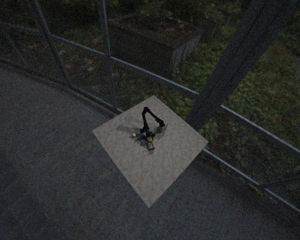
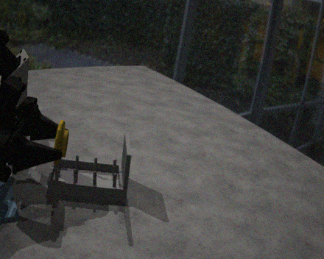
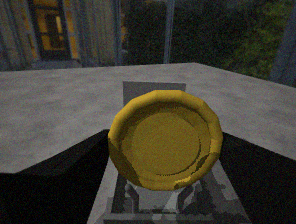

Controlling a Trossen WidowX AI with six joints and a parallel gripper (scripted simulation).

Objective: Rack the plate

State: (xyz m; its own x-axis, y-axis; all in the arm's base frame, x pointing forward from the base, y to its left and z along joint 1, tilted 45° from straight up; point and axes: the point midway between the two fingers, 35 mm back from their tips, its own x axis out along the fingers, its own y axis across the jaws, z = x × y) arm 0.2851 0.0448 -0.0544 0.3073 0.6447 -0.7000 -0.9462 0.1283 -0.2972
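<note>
Right now the grey dish rack is 50 mm below my gripper tip, 30 mm to the left of it and 10 mm ahead of it. Round my gripper tip: yellow plate 10 mm to the right; light blue mat 160 mm to the right, 70 mm below, 20 mm ahead; blue spoon 210 mm to the right, 90 mm behind, 70 mm below.
</note>
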